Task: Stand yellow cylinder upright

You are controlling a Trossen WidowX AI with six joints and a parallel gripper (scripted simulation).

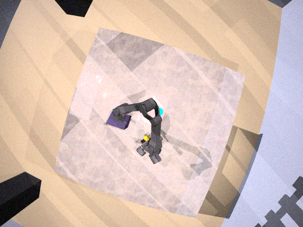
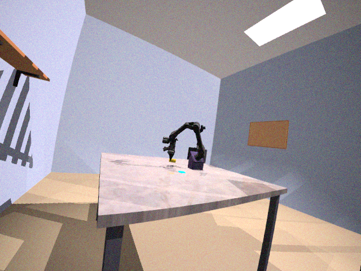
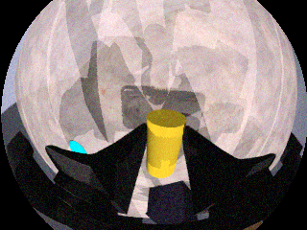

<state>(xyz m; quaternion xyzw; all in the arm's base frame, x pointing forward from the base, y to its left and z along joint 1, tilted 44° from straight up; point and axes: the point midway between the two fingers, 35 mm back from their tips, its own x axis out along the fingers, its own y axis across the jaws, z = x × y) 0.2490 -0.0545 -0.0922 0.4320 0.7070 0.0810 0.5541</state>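
Right now the cyan circle is 230 mm to the left of my gripper tip and 60 mm below it. Round my gripper tip: yellow cylinder: 20 mm behind, 10 mm to the left.
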